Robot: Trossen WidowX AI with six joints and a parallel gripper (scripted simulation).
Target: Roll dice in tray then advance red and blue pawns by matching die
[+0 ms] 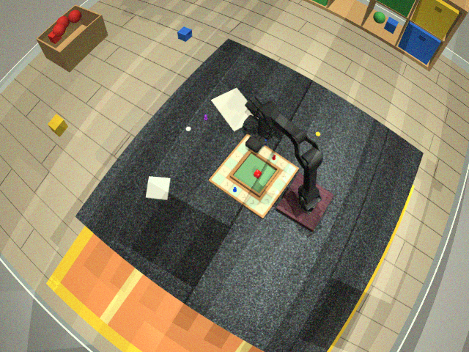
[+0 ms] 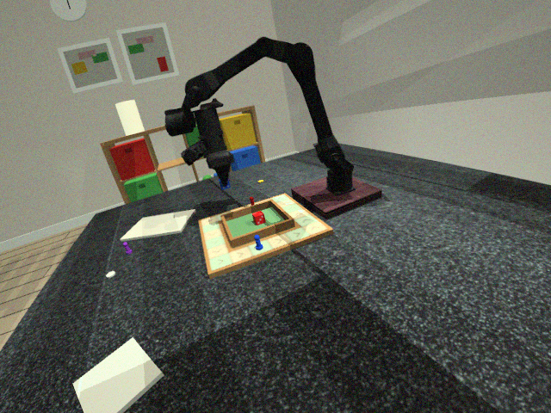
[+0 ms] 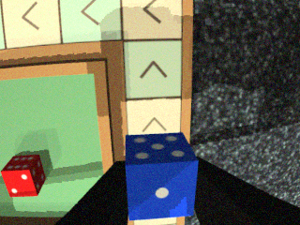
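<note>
Right now my gripper tip is 7 cm past the red pawn, 1 cm to the left of it and 8 cm above it. Round my gripper tip: purple pawn: 31 cm ahead, 1 cm to the left, 9 cm below; green tray: 4 cm behind, 10 cm to the left, 10 cm below; blue pawn: 2 cm behind, 22 cm to the left, 8 cm below.
</note>
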